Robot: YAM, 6 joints.
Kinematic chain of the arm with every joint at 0, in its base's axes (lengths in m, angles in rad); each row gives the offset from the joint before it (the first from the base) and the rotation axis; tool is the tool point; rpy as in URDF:
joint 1: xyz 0 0 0.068 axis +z
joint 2: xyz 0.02 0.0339 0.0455 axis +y
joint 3: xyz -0.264 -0.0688 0 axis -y
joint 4: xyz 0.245 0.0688 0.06 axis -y
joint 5: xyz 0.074 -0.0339 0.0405 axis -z
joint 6: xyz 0.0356 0 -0.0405 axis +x
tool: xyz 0 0 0 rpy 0 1.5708 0
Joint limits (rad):
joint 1: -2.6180..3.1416
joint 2: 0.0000..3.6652
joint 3: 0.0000..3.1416
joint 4: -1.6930..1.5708
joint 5: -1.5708..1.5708
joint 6: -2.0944..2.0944
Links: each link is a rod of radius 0.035 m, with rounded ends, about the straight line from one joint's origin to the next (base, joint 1, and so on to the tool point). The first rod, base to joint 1, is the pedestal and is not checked.
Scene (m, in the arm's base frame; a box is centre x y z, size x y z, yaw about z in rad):
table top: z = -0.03
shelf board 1: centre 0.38 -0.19 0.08 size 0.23 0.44 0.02 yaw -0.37
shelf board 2: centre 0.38 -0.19 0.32 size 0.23 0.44 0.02 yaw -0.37
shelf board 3: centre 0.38 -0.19 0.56 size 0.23 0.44 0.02 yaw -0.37
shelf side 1: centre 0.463 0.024 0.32 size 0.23 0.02 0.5 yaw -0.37
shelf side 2: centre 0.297 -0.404 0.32 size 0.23 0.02 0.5 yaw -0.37
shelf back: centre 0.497 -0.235 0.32 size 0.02 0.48 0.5 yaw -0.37
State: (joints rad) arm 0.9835 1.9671 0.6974 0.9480 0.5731 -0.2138
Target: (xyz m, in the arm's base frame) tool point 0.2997 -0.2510 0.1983
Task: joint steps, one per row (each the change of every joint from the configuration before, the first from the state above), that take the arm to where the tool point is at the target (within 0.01 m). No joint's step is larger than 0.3 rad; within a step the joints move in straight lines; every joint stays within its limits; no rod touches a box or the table.
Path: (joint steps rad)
1: -0.1628 -0.0432 -0.1820 0.1453 0.0315 0.2147
2: -0.1627 -0.0432 -0.1821 0.1452 0.0315 0.2147
3: -0.1628 -0.0432 -0.1820 0.1453 0.0315 0.2147
4: -0.2594 -0.0931 0.0390 -0.0632 0.0242 -0.1288
5: -0.2595 -0.0932 0.0391 -0.0632 0.0241 -0.1288
6: -0.2595 -0.0932 0.0391 -0.0631 0.0241 -0.1288
7: -0.2595 -0.0932 0.0391 -0.0632 0.0242 -0.1289
8: -0.2594 -0.0932 0.0391 -0.0632 0.0241 -0.1288
9: 0.0809 0.2546 0.2820 -0.0413 -0.0563 0.0000
10: 0.0810 0.2546 0.2821 -0.0413 -0.0564 0.0000

